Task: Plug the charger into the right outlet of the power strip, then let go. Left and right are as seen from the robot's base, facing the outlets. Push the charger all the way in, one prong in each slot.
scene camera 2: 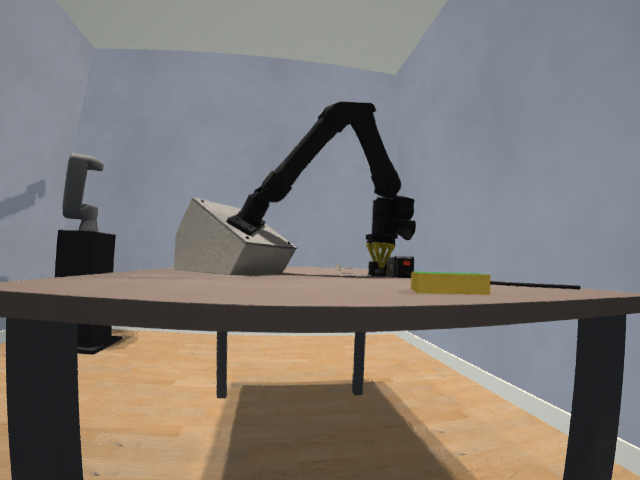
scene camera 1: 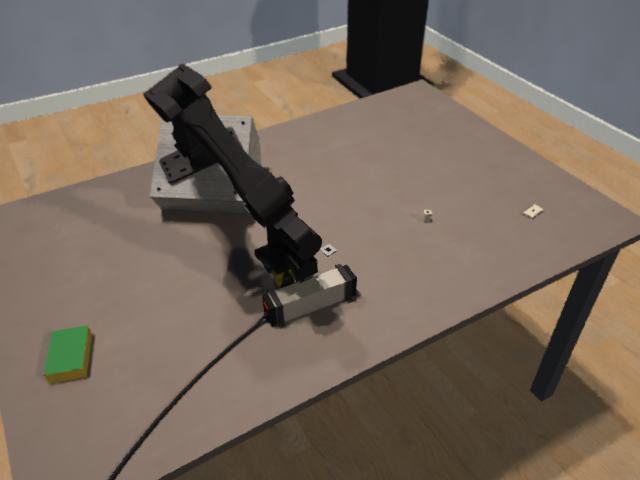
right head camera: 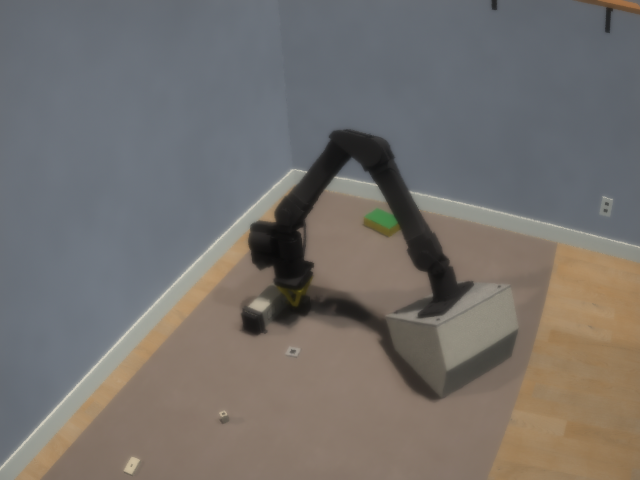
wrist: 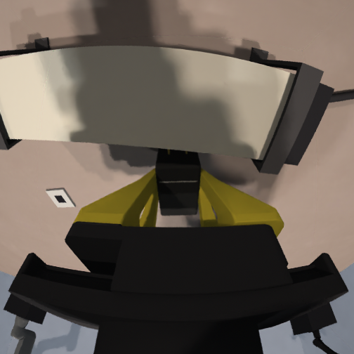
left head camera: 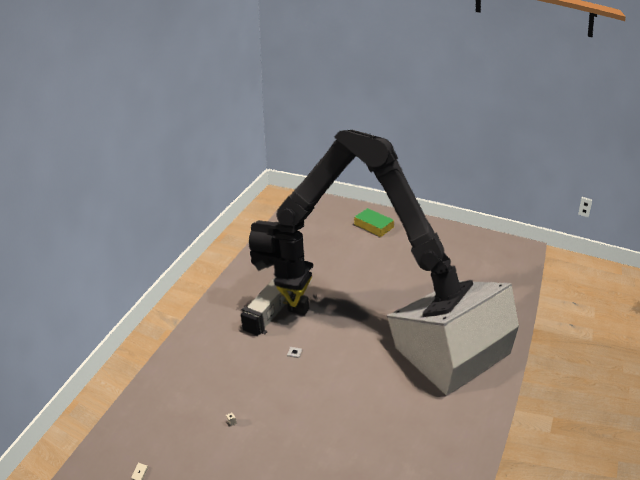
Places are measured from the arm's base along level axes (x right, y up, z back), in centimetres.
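Where they show: gripper, fingertip midpoint: [scene camera 2: 379, 267] [scene camera 1: 285, 282] [right head camera: 298, 302] [left head camera: 296, 302]; arm's base at its link origin: [scene camera 2: 247, 223] [scene camera 1: 201, 155] [right head camera: 448, 300] [left head camera: 450, 299].
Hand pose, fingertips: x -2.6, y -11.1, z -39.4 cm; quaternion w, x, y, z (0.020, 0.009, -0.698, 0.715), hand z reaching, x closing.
Note:
Things, the pixels of their centre, and the offset from my fingertips. "spot": a spot on its surface instead.
- power strip at the middle of its body: [scene camera 1: 310, 294] [left head camera: 269, 301] [right head camera: 271, 301] [scene camera 2: 394, 266] dy +0.4, dx -2.9, dz -6.3 cm
- black charger at the middle of its body: [scene camera 1: 285, 283] [left head camera: 295, 303] [right head camera: 297, 303] [scene camera 2: 379, 268] dy -0.3, dx +0.0, dz -0.2 cm
- black cable at a spot on its surface: [scene camera 1: 190, 386] spot: dy -2.2, dx +26.8, dz -13.3 cm
- small white plate at the middle of its body: [left head camera: 294, 352] [right head camera: 293, 352] [scene camera 1: 328, 250] dy -2.5, dx -14.7, dz +6.4 cm
- small cube at the middle of its body: [left head camera: 231, 419] [right head camera: 224, 417] [scene camera 1: 427, 216] dy -1.3, dx -41.9, dz +3.7 cm
- cream plate at the middle of its body: [left head camera: 139, 472] [right head camera: 132, 466] [scene camera 1: 532, 211] dy -2.2, dx -66.4, dz -7.4 cm
- yellow sponge at the middle of its body: [scene camera 2: 448, 282] [scene camera 1: 69, 353] [right head camera: 383, 222] [left head camera: 374, 222] dy -1.2, dx +44.6, dz +5.1 cm
The power strip [left head camera: 261, 304] [scene camera 1: 320, 297] [wrist: 140, 95] is a long off-white bar with black end caps, lying on the table. Its outlet face and slots are hidden. My gripper [wrist: 177, 174] [scene camera 2: 381, 262] has yellow fingers and is shut on the black charger [wrist: 178, 197] [left head camera: 300, 305], low beside the strip's robot-facing side. In the wrist view, two short bits of prong show between the charger's front and the strip, a little right of the strip's middle. Whether the prong tips are inside slots, and of which outlet, I cannot tell.
A black cable [scene camera 1: 191, 387] runs from the strip's switch end. A small white plate [left head camera: 294, 352] [wrist: 60, 198] lies near the strip. A small cube [scene camera 1: 427, 215] and a cream plate [scene camera 1: 532, 211] lie farther off. A green and yellow sponge [scene camera 1: 68, 353] [scene camera 2: 450, 283] lies beyond the switch end.

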